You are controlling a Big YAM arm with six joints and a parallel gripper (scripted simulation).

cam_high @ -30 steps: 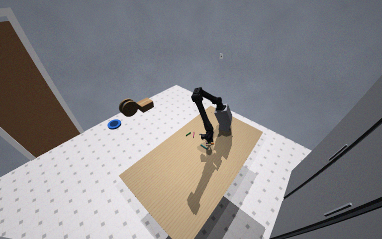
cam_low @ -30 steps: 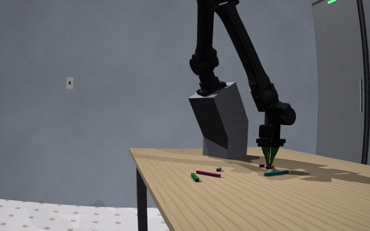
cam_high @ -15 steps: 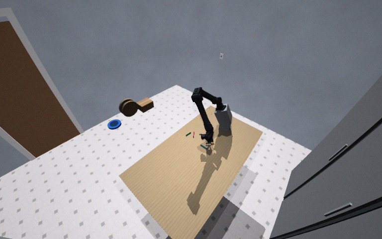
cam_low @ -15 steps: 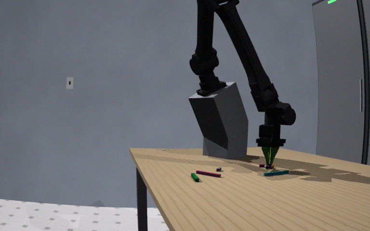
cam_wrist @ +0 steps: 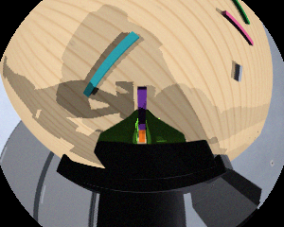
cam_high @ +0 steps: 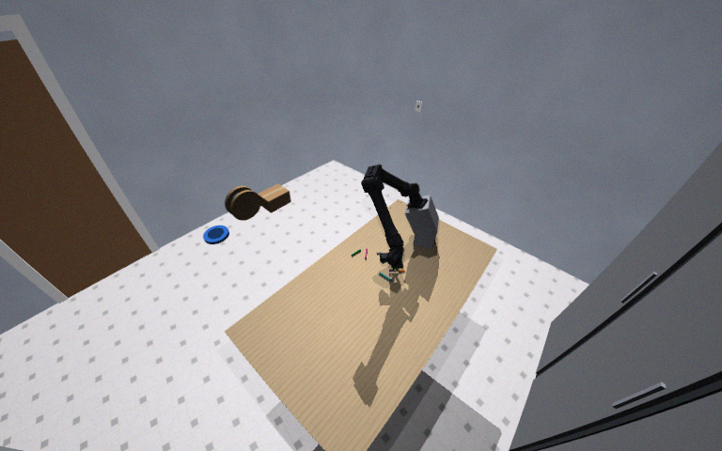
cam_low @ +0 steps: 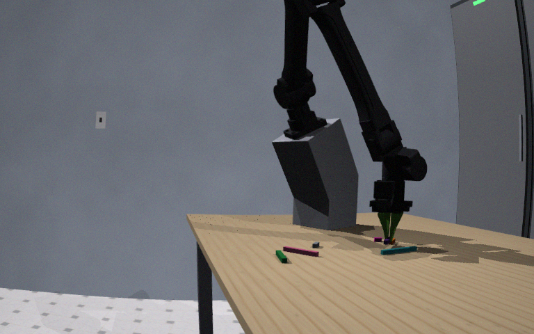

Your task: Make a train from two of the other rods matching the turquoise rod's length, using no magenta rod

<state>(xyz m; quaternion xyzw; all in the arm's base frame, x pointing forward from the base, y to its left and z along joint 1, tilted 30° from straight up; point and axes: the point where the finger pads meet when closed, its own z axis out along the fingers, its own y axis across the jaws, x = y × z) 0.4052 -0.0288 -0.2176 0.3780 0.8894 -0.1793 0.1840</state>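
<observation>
Now: hand 4 cm to the right of the orange rod, 3 cm past it and 2 cm above it. Also, from my hand: purple rod: 1 cm to the right, 1 cm below; then magenta rod: 7 cm behind, 2 cm to the left, 2 cm below; then turquoise rod: 7 cm ahead, 2 cm to the right, 2 cm below.
</observation>
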